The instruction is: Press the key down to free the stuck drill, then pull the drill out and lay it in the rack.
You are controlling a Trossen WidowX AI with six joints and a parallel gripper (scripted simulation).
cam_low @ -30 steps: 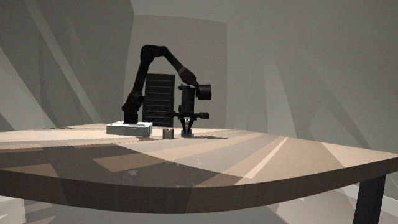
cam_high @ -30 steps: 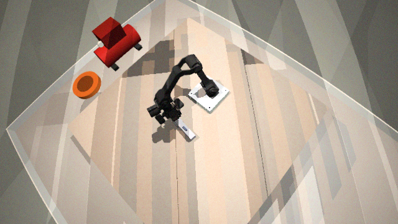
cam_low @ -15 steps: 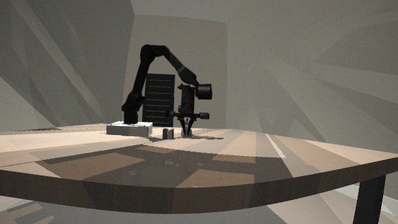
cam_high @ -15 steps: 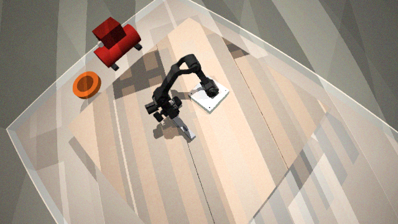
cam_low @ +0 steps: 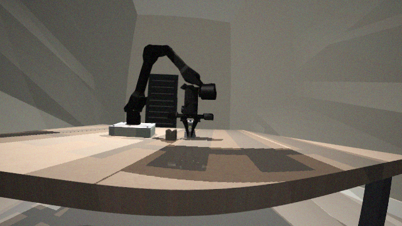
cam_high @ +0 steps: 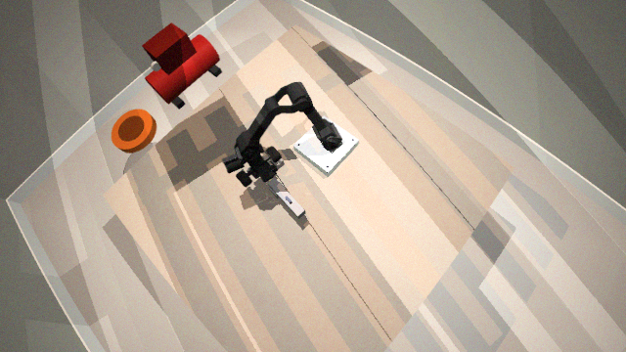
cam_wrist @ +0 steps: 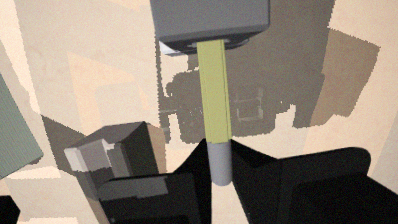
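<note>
Now: the drill 5 cm to the left of my gripper tip and 3 cm above it. The rest, counted from my gripper tip: key (1 cm ahead, 18 cm to the left, 4 cm above); rack (8 cm behind, 1 cm to the right, 1 cm above).
</note>
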